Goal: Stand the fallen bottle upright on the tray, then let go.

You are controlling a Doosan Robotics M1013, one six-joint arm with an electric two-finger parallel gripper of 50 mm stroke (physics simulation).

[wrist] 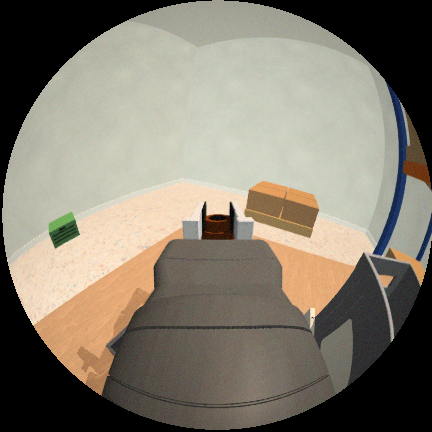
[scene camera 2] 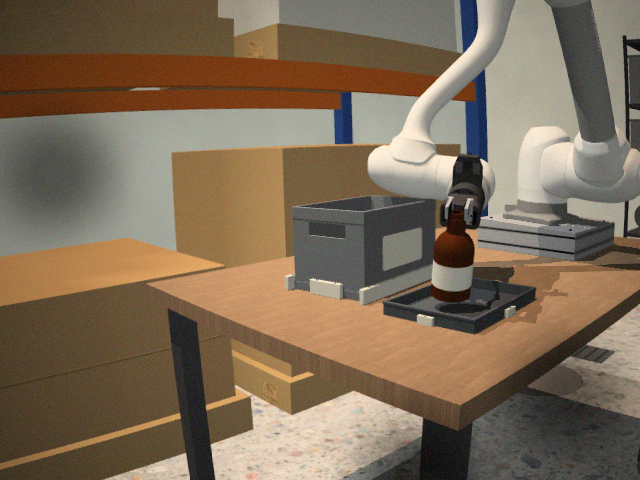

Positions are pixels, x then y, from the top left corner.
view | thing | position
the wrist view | my gripper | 217, 210
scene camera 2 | my gripper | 456, 213
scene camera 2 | brown bottle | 453, 259
